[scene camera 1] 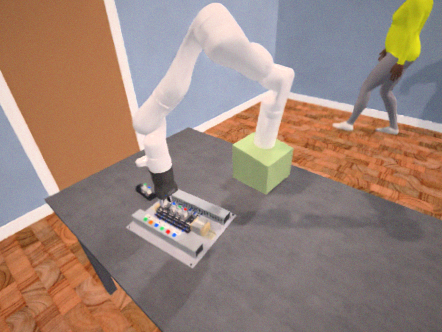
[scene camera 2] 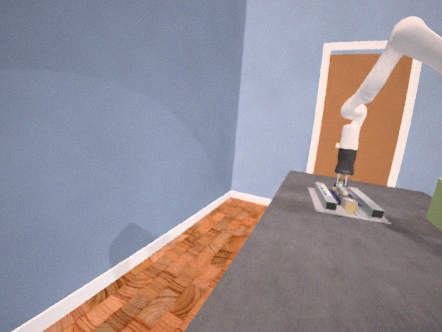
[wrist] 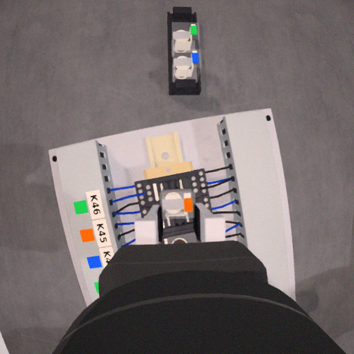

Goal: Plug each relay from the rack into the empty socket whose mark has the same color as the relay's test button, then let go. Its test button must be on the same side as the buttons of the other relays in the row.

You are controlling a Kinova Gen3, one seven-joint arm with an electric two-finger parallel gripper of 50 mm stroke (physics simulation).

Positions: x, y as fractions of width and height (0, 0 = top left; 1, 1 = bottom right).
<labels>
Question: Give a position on a panel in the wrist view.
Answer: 0.36, 0.44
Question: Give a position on a black rack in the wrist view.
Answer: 0.51, 0.24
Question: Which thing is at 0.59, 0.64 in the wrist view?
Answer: My gripper.
</labels>
